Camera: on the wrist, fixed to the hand. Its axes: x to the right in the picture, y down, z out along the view.
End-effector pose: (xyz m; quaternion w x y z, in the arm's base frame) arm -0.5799 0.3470 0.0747 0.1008 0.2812 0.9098 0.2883
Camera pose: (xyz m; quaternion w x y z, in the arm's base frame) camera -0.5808 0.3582 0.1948 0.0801 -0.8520 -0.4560 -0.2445
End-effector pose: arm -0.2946 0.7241 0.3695 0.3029 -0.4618 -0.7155 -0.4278
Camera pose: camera -0.2220 0.6591 0.4407 0.4808 -0.8476 -0.2171 -0.0570
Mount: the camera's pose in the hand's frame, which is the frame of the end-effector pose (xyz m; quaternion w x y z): 0.0046 0.0770 -0.0928 0.7168 0.0174 -0.0580 0.6946
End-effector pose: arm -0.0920 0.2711 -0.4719 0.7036 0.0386 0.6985 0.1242
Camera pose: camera -0.1935 0.3355 -0.4608 0.4580 0.5323 0.4353 0.5634
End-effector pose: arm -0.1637 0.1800 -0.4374 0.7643 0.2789 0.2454 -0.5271
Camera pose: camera -0.0972 0.2627 -0.4948 0.9234 0.3531 -0.0713 0.1326
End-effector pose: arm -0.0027 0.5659 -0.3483 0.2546 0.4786 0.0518 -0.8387
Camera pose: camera 0.1042 0.5282 -0.3898 0.7598 0.3348 -0.3247 -0.4530
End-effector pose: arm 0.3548 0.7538 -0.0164 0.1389 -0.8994 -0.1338 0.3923
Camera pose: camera 0.4369 0.6707 0.0139 0.1650 0.7125 -0.5276 -0.4322
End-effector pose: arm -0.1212 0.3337 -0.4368 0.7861 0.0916 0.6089 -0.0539
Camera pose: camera -0.1928 0.4285 -0.4576 0.6347 0.4992 0.3263 0.4915
